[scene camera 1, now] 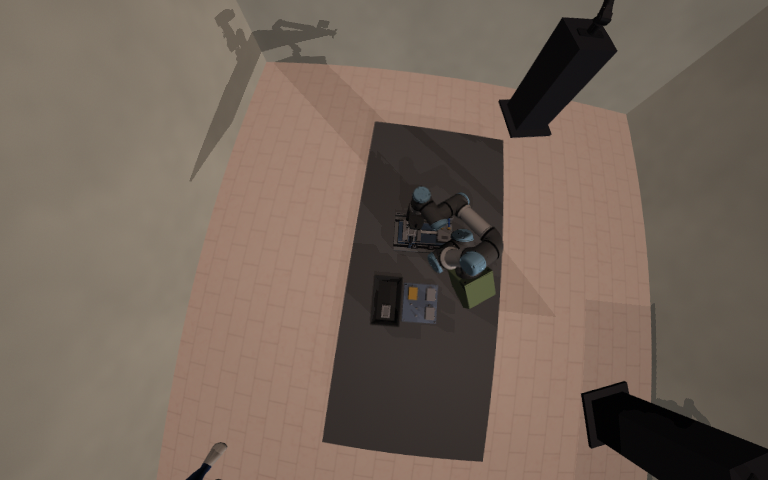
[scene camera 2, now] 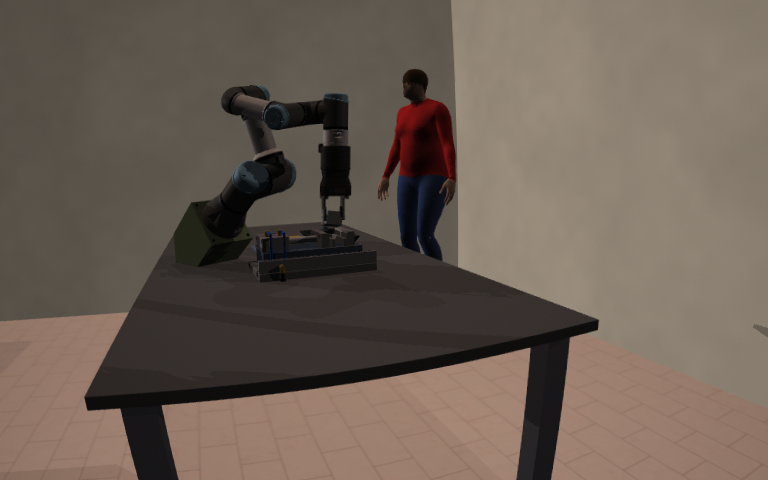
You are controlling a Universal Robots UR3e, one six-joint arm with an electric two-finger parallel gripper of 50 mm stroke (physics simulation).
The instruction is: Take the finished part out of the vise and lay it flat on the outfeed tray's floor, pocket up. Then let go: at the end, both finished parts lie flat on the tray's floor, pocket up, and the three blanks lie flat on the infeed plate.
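Places are measured from the arm's base along level axes (x ahead, y left, z up), in centimetres.
Pixels of known places: gripper, fingertip midpoint: (scene camera 2: 333, 219); arm's base, link origin: (scene camera 2: 222, 220).
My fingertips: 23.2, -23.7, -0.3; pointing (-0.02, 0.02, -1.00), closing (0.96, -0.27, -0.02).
Observation:
For each thing: its top centre in the pictures, then the offset to it from my fingertips, as dx, dy, dz. "pt": a spot on its surface instead. Level surfaces: height alone.
- vise, top centre: (scene camera 2: 308, 231) (scene camera 1: 425, 230) -6.6, +1.8, -2.5
- black outfeed tray, surface spot: (scene camera 1: 374, 300) pt +22.4, +31.9, -9.0
- table with one grey finished part, top centre: (scene camera 1: 385, 311) +17.6, +37.8, -7.7
- blue infeed plate, top centre: (scene camera 1: 420, 303) +0.2, +36.2, -11.6
- dark table, surface height: dz -12.4
- long grey rail, top centre: (scene camera 2: 318, 255) -8.4, -7.0, -7.4
My gripper (scene camera 2: 333, 218) is shut on a grey finished part (scene camera 2: 334, 215), held just above the vise (scene camera 1: 400, 232) (scene camera 2: 346, 237). In scene camera 1 the arm hides the fingertips and the held part; its pocket cannot be made out. The black outfeed tray (scene camera 1: 374, 300) stands on the table with one grey finished part (scene camera 1: 385, 311) inside, near its lower end. The blue infeed plate (scene camera 1: 420, 317) beside it bears three blanks: an orange one (scene camera 1: 412, 293) and two grey ones (scene camera 1: 431, 293) (scene camera 1: 429, 313). Tray and plate do not show in scene camera 2.
The arm stands on a green block (scene camera 1: 481, 288) (scene camera 2: 212, 234) on the dark table (scene camera 1: 407, 379) (scene camera 2: 339, 322). A long grey rail (scene camera 2: 317, 266) runs along the vise. A person in red (scene camera 2: 424, 135) stands behind the table. Two black pillars (scene camera 1: 557, 73) (scene camera 1: 662, 435) stand on the floor.

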